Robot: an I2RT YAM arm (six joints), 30 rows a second.
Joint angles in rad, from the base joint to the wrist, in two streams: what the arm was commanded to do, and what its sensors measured. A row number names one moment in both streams.
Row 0, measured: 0.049, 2.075, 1.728, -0.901, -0.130, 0.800
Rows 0 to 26, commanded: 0.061, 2.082, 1.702, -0.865, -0.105, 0.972; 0.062, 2.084, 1.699, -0.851, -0.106, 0.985; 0.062, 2.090, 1.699, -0.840, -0.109, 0.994; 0.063, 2.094, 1.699, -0.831, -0.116, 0.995; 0.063, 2.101, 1.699, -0.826, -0.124, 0.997; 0.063, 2.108, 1.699, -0.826, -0.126, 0.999; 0.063, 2.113, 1.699, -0.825, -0.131, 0.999; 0.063, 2.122, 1.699, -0.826, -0.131, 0.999; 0.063, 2.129, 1.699, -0.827, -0.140, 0.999; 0.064, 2.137, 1.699, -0.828, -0.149, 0.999; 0.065, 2.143, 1.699, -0.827, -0.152, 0.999; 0.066, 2.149, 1.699, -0.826, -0.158, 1.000; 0.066, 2.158, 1.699, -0.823, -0.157, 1.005; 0.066, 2.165, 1.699, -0.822, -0.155, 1.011; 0.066, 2.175, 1.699, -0.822, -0.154, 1.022; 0.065, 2.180, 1.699, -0.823, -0.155, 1.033; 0.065, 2.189, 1.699, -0.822, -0.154, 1.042; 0.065, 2.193, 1.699, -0.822, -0.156, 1.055; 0.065, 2.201, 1.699, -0.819, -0.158, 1.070; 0.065, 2.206, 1.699, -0.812, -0.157, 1.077; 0.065, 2.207, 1.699, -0.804, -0.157, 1.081; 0.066, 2.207, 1.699, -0.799, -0.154, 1.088; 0.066, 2.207, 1.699, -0.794, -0.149, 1.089; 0.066, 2.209, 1.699, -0.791, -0.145, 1.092; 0.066, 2.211, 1.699, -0.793, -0.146, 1.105; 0.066, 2.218, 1.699, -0.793, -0.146, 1.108; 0.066, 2.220, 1.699, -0.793, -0.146, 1.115
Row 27, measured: 0.056, 2.198, 1.705, -0.794, -0.157, 1.080
